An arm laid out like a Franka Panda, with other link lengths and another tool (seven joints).
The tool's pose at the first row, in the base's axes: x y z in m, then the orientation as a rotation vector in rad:
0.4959, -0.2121, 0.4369, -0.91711, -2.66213, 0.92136
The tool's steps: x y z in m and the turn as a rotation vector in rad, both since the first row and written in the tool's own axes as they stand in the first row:
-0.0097, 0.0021, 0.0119, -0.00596, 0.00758, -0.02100
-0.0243, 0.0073, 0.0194, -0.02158, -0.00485, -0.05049
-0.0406, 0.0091, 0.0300, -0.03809, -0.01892, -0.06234
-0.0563, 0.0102, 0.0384, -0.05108, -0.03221, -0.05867
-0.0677, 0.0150, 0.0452, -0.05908, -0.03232, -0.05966
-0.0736, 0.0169, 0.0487, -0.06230, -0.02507, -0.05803
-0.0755, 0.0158, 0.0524, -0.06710, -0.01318, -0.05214
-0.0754, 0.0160, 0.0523, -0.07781, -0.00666, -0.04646
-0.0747, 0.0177, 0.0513, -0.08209, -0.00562, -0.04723
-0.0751, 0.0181, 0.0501, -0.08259, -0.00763, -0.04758
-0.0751, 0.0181, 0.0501, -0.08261, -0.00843, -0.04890
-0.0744, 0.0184, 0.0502, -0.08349, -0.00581, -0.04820
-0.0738, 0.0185, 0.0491, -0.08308, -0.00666, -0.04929
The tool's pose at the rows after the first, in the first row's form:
0.5005, -0.2226, 0.4265, -0.89039, -2.66437, 0.90406
0.5120, -0.2320, 0.4178, -0.84906, -2.69124, 0.88661
0.5221, -0.2461, 0.4088, -0.83217, -2.71645, 0.87284
0.5322, -0.2592, 0.4020, -0.83672, -2.73586, 0.86631
0.5412, -0.2665, 0.3941, -0.83687, -2.74156, 0.85597
0.5456, -0.2707, 0.3903, -0.84163, -2.73734, 0.84728
0.5453, -0.2743, 0.3881, -0.85387, -2.72947, 0.83438
0.5453, -0.2741, 0.3881, -0.86562, -2.73004, 0.81754
0.5460, -0.2721, 0.3878, -0.86561, -2.73212, 0.81119
0.5469, -0.2715, 0.3885, -0.86473, -2.73423, 0.81183
0.5469, -0.2715, 0.3885, -0.86266, -2.73516, 0.81206
0.5465, -0.2710, 0.3882, -0.86445, -2.73338, 0.80932
0.5464, -0.2700, 0.3890, -0.86262, -2.73403, 0.81018

